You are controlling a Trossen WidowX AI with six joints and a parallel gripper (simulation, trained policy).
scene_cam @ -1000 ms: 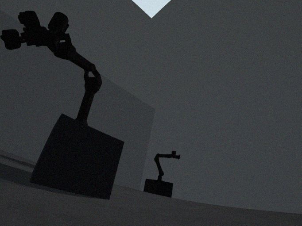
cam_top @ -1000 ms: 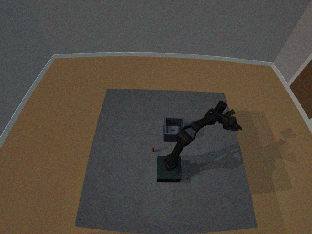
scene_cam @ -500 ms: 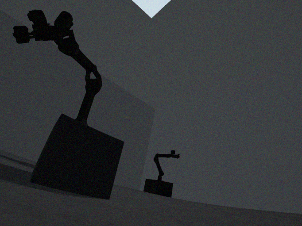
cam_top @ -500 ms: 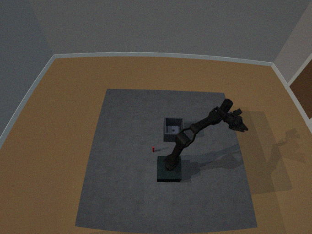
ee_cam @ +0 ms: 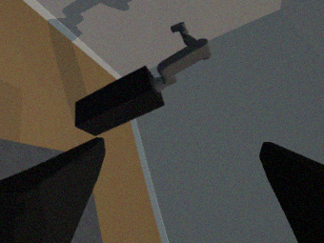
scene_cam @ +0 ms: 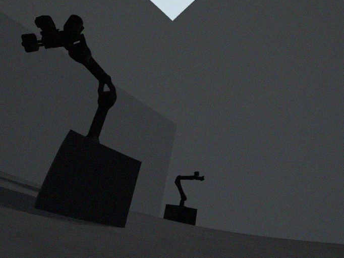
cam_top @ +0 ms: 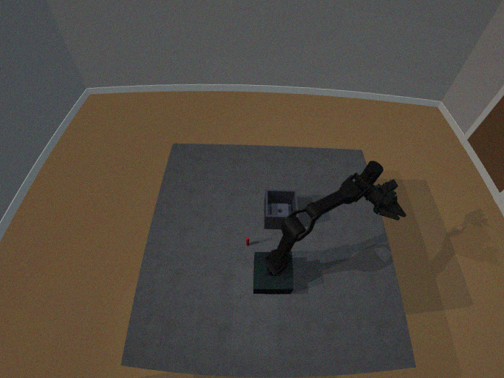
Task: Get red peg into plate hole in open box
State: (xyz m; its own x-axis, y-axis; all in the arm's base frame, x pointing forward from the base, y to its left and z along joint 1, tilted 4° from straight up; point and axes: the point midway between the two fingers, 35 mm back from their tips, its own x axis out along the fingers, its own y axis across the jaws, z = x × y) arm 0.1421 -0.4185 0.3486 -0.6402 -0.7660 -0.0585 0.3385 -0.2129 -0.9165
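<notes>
The red peg is 4 cm ahead of my gripper tip, 56 cm to the left of it and 45 cm below it. Also, from my gripper tip: plate (22 cm ahead, 42 cm to the left, 44 cm below).
</notes>
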